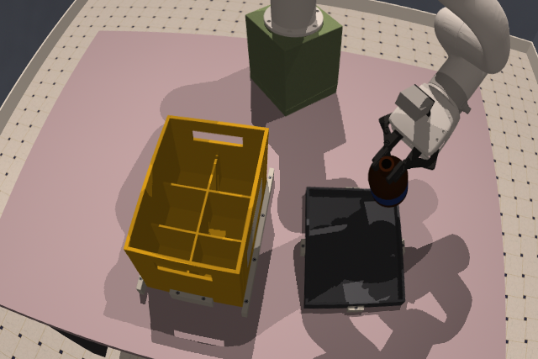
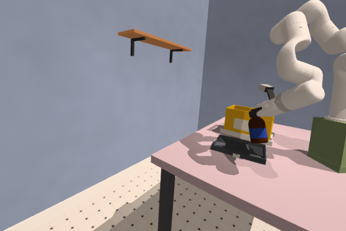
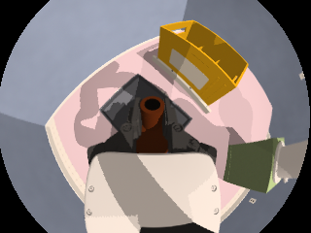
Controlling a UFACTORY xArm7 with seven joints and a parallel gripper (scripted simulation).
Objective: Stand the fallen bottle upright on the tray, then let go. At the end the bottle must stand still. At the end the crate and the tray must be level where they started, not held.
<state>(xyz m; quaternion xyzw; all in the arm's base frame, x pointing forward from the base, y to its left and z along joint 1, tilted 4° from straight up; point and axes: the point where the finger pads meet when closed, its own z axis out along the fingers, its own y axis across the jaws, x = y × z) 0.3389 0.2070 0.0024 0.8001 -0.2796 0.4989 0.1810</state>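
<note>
Right now my hand is 5 cm above the brown bottle, 2 cm past it and 1 cm to the right of it. Also, from my hand: dark tray (20 cm below, 6 cm ahead, 1 cm to the right); yellow crate (29 cm to the right, 12 cm below, 8 cm ahead).
</note>
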